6 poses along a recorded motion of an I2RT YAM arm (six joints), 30 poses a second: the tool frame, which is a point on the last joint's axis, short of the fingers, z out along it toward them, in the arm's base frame.
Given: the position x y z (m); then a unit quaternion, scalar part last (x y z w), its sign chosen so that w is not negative.
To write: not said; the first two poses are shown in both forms.
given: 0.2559 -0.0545 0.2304 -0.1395 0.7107 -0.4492 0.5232
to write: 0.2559 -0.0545 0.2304 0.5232 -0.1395 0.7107 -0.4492
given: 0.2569 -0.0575 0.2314 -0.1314 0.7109 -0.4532 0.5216
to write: 0.2569 -0.0575 0.2314 0.5216 -0.1314 0.7109 -0.4532
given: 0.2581 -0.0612 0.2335 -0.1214 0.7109 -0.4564 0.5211
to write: 0.2581 -0.0612 0.2335 0.5211 -0.1214 0.7109 -0.4564
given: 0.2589 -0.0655 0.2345 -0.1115 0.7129 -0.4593 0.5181
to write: 0.2589 -0.0655 0.2345 0.5181 -0.1115 0.7129 -0.4593
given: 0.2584 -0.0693 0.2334 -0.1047 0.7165 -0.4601 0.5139
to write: 0.2584 -0.0693 0.2334 0.5139 -0.1047 0.7165 -0.4601
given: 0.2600 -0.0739 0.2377 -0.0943 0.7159 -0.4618 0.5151
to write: 0.2600 -0.0739 0.2377 0.5151 -0.0943 0.7159 -0.4618
